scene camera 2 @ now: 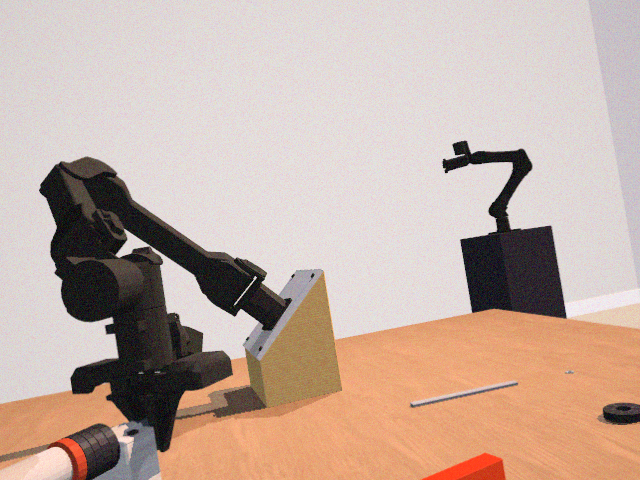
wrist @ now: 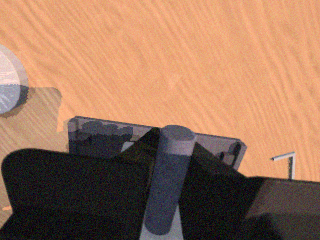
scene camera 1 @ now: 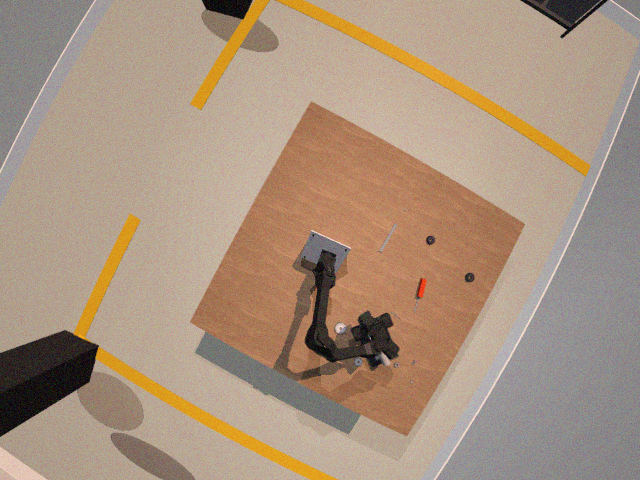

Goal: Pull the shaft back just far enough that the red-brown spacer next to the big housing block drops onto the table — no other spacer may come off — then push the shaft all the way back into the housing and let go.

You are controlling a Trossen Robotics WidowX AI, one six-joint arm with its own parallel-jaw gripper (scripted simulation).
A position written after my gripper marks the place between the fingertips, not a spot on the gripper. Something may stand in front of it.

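Note:
Visible: my gripper (scene camera 2: 160, 451), and in the wrist view the same gripper (wrist: 166, 136).

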